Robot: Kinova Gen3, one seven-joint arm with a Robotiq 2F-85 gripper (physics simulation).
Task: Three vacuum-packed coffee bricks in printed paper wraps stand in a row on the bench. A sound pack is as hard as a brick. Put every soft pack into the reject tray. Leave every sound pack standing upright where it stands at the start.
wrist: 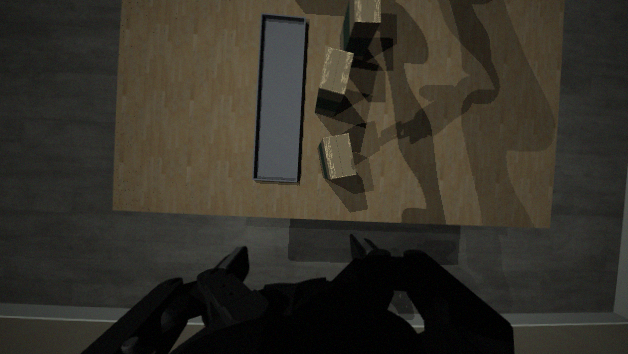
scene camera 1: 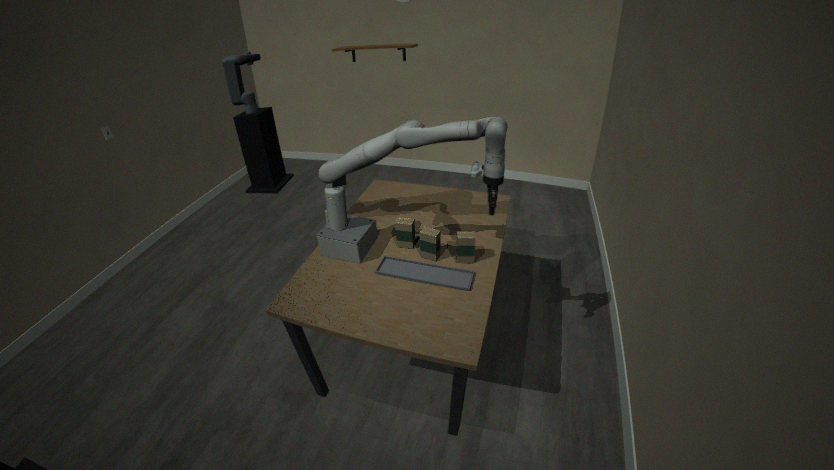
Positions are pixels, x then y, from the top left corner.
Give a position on a grey reject tray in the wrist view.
282, 40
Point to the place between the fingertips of my gripper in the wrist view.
At 300, 251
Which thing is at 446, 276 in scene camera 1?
A grey reject tray.
